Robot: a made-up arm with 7 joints. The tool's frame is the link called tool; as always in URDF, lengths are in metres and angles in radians. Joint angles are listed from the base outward. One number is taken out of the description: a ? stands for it. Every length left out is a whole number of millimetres.
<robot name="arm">
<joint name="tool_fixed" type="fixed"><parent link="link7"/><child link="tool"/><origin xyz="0 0 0" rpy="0 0 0"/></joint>
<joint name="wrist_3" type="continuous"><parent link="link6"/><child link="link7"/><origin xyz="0 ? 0" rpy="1.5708 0 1.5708"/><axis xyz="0 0 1"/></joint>
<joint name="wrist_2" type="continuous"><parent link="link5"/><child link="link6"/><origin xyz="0 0 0" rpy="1.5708 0 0"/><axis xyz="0 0 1"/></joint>
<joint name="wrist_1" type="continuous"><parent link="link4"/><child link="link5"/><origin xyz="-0.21 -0.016 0" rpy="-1.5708 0 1.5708"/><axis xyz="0 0 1"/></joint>
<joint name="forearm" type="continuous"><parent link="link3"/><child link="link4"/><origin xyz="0.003 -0.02 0" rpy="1.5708 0 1.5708"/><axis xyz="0 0 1"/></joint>
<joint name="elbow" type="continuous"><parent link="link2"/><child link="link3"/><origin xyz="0.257 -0.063 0" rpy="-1.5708 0 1.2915"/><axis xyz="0 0 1"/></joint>
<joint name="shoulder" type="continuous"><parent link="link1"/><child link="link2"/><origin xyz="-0.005 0.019 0" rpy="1.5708 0 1.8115"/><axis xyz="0 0 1"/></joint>
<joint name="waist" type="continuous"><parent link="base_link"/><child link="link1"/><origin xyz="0.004 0.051 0.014" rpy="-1.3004 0.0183 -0.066"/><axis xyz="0 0 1"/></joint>
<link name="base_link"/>
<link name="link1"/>
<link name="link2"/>
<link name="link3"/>
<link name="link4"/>
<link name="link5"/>
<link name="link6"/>
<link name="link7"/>
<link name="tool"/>
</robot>
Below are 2 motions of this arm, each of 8 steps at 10 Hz.
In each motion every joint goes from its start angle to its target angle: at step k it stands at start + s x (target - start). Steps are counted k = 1, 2, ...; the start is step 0. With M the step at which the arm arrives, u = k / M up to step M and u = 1 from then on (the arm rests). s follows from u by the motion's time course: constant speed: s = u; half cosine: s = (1 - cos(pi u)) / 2; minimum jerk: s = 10 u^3 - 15 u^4 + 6 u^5.
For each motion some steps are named. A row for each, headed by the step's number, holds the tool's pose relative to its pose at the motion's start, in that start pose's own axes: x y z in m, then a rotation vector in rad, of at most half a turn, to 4 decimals.
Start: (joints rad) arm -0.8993 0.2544 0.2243 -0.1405 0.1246 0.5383 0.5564
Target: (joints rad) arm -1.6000 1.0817 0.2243 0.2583 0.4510 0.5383 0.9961
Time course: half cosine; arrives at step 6
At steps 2, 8:
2: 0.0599 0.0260 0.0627 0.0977 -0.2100 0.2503
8: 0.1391 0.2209 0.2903 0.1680 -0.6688 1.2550

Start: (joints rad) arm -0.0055 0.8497 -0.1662 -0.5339 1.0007 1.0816 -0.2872
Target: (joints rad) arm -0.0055 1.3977 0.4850 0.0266 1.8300 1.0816 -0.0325
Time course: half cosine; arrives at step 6
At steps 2, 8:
2: 0.0372 0.0469 -0.0444 0.2302 0.2092 0.3721
8: 0.0629 0.2431 -0.1373 0.9650 0.7663 1.3589

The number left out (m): 0.061
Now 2 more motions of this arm.
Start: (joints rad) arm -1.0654 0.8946 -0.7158 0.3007 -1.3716 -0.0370 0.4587
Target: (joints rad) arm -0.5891 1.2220 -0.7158 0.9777 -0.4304 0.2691 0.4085
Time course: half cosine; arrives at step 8
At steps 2, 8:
2: -0.0024 0.0563 -0.0231 0.1944 0.0479 0.1469
8: -0.1762 0.3655 -0.0485 1.4036 0.6970 0.8663

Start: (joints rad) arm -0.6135 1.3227 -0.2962 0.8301 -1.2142 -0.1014 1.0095
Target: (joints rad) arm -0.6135 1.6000 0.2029 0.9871 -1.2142 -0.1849 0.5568
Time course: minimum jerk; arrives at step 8
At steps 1, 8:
1: 0.0020 0.0014 0.0030 -0.0080 -0.0023 -0.0004
8: 0.0824 0.1194 0.1779 -0.4824 -0.2461 -0.0734

